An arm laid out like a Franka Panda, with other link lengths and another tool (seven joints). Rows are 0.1 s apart.
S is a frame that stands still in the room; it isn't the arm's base.
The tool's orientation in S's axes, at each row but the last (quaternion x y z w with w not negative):
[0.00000 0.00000 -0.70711 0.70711]
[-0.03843 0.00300 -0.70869 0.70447]
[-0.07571 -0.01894 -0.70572 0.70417]
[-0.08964 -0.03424 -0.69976 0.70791]
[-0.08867 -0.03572 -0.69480 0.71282]
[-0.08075 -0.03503 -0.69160 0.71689]
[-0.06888 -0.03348 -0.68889 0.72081]
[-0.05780 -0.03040 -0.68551 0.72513]
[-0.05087 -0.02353 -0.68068 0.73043]
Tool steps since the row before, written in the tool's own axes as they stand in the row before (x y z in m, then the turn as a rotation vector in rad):
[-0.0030 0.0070 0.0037 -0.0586 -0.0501 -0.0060]
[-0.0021 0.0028 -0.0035 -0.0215 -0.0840 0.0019]
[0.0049 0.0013 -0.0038 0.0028 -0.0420 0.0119]
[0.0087 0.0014 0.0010 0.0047 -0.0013 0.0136]
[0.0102 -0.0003 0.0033 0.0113 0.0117 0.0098]
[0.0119 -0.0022 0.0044 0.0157 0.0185 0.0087]
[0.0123 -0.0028 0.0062 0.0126 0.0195 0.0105]
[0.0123 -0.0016 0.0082 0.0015 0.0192 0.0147]
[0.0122 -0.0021 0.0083 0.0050 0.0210 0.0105]
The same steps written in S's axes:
[0.0070 0.0030 0.0037 -0.0501 0.0586 -0.0060]
[0.0026 0.0019 -0.0038 -0.0836 0.0222 0.0057]
[0.0010 -0.0054 -0.0032 -0.0409 -0.0009 0.0155]
[0.0016 -0.0084 0.0024 -0.0002 -0.0023 0.0143]
[0.0003 -0.0095 0.0050 0.0127 -0.0092 0.0107]
[-0.0014 -0.0111 0.0064 0.0196 -0.0135 0.0099]
[-0.0019 -0.0114 0.0080 0.0206 -0.0101 0.0111]
[-0.0006 -0.0112 0.0097 0.0198 0.0014 0.0140]
[-0.0009 -0.0114 0.0096 0.0217 -0.0024 0.0101]

